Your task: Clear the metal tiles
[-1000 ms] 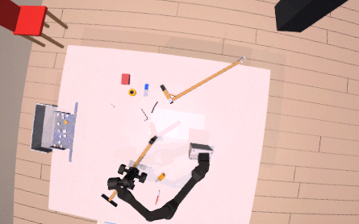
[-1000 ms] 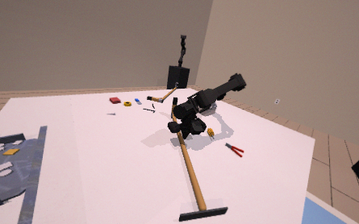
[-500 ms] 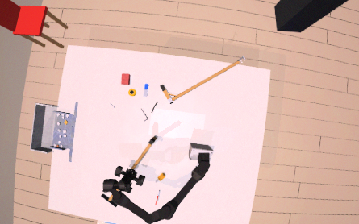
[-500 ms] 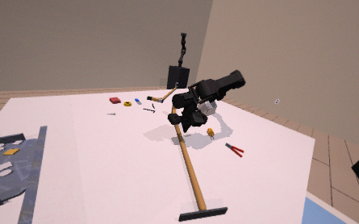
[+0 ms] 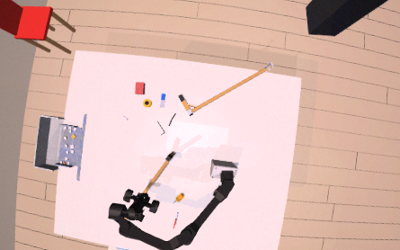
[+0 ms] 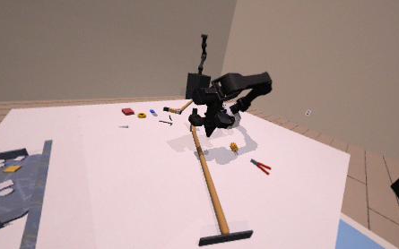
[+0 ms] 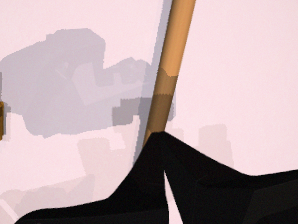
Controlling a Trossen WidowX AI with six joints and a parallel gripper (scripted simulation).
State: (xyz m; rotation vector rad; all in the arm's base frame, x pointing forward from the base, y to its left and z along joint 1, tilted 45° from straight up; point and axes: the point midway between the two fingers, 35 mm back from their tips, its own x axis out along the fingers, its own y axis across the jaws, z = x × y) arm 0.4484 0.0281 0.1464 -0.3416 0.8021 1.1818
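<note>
The yellow tool lies 170 mm behind my gripper tip, 70 mm to the left of it and 90 mm below it. The rest, counted from my gripper tip: hex key: 70 mm behind, 360 mm to the right, 100 mm below; yellow ring: 30 mm ahead, 540 mm to the right, 100 mm below; blue-white piece: 70 mm behind, 550 mm to the right, 100 mm below.
</note>
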